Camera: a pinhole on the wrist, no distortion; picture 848 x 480 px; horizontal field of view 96.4 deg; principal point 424.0 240.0 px. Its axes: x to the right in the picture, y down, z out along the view. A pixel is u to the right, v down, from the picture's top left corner.
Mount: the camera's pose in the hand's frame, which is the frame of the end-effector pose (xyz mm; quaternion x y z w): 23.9 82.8 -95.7 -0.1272 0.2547 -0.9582 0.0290
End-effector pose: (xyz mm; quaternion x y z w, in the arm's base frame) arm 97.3 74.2 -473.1 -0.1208 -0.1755 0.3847 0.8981
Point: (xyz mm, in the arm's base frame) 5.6 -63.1 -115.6
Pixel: 614 231
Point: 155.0 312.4 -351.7
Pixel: 154 72
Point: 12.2 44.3 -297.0
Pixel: 613 176
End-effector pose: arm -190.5 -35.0 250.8 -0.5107 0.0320 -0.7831 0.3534
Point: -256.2 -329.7 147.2
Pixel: behind the camera
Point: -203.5 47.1 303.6
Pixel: 582 406
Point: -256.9 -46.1 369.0
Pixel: 326 431
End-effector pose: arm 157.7 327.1 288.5 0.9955 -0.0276 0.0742 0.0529
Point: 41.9 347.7 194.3
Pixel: outside the picture
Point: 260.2 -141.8 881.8
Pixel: behind the camera
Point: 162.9 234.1 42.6
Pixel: 598 30
